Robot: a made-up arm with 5 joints.
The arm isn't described. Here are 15 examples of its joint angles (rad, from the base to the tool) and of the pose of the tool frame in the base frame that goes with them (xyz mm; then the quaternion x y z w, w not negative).
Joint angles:
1: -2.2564 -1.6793 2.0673 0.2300 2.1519
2: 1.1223 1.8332 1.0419 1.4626 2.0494
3: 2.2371 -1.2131 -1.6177 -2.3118 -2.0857
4: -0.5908 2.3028 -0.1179 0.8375 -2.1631
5: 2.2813 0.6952 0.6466 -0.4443 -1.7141
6: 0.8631 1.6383 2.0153 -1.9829 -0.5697
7: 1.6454 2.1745 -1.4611 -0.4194 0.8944
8: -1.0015 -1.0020 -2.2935 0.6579 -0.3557
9: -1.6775 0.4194 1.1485 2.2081 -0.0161
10: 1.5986 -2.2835 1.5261 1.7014 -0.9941
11: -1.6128 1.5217 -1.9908 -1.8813 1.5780
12: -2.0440 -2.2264 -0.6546 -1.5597 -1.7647
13: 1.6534 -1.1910 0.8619 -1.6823 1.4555
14: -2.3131 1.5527 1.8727 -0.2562 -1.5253
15: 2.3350 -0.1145 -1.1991 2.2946 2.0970
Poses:
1: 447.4 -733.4 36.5 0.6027 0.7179 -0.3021 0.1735
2: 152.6 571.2 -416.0 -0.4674 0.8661 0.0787 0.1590
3: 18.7 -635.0 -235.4 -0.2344 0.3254 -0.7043 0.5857
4: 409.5 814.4 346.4 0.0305 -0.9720 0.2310 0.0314
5: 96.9 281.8 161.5 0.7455 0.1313 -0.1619 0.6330
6: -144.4 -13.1 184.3 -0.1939 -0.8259 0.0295 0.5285
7: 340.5 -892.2 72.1 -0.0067 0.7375 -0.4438 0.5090
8: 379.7 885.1 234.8 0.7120 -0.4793 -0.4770 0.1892
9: 177.1 -151.5 605.5 -0.0717 -0.3278 0.8552 0.3950
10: -35.0 255.8 -64.5 -0.5898 0.5403 -0.3857 0.4599
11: -85.7 318.5 -56.3 0.5379 0.8334 -0.0828 0.0961
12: 119.0 -39.0 1025.6 -0.2591 -0.8831 -0.1947 0.3393
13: -298.7 23.6 -735.4 -0.4152 -0.9019 0.0869 0.0809
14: -187.7 -421.0 -95.7 -0.2784 -0.1202 -0.7173 0.6274
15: 296.1 -412.8 55.2 0.1553 0.9017 -0.0193 0.4031
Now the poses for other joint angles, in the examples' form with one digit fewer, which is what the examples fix.
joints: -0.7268 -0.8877 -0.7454 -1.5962 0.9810
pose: -535 674 360 -0.451 -0.014 0.890 0.060
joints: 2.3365 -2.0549 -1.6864 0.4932 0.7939
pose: 38 -889 562 -0.173 -0.472 0.712 0.491
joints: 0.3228 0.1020 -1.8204 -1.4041 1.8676
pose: -605 240 -494 -0.753 0.083 0.650 0.052
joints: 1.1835 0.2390 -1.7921 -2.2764 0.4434
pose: -350 -137 -139 0.106 0.124 -0.905 0.392
